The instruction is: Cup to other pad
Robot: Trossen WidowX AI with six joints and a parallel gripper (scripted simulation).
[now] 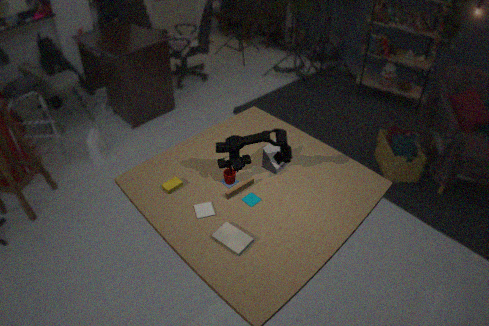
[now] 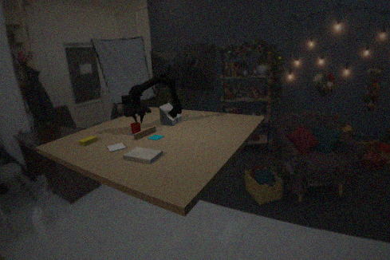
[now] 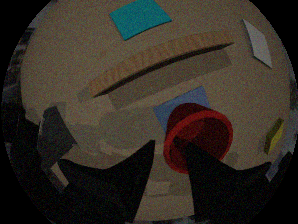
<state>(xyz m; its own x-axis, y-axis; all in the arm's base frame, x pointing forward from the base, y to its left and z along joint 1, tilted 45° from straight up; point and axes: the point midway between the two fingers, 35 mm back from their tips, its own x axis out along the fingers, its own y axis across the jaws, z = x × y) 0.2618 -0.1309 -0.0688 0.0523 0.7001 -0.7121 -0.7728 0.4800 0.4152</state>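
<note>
Now: gripper tip 20 mm short of the red cup, 20 mm to the left of it and 30 mm above it. The rest, counted from my gripper tip: white card: 290 mm ahead, 10 mm to the left, 70 mm below; then wooden bar: 50 mm ahead, 80 mm to the left, 60 mm below; then cyan pad: 70 mm ahead, 170 mm to the left, 80 mm below.
</note>
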